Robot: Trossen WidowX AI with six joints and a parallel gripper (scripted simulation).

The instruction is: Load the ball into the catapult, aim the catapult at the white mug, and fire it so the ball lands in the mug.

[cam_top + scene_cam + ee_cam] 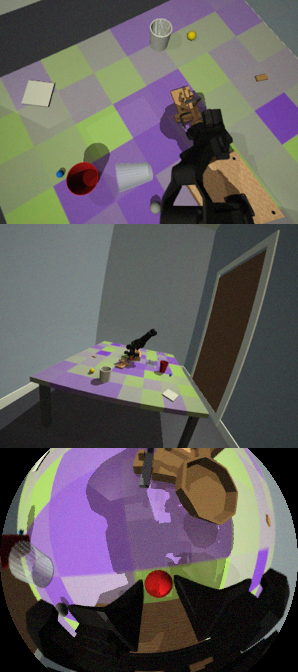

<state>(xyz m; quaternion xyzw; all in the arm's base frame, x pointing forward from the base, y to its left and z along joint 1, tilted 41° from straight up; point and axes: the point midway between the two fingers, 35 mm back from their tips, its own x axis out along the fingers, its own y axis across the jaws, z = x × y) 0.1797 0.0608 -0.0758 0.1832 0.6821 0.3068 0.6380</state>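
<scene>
Now: gripper tip 15 cm short of the wooden catapult, 4 cm below it and 1 cm to the left of it. Round my gripper tip: wooden block (40 cm to the right, 17 cm ahead, 1 cm below); red ball (1 cm above); red cup (41 cm to the left, 7 cm ahead, 2 cm above).
</scene>
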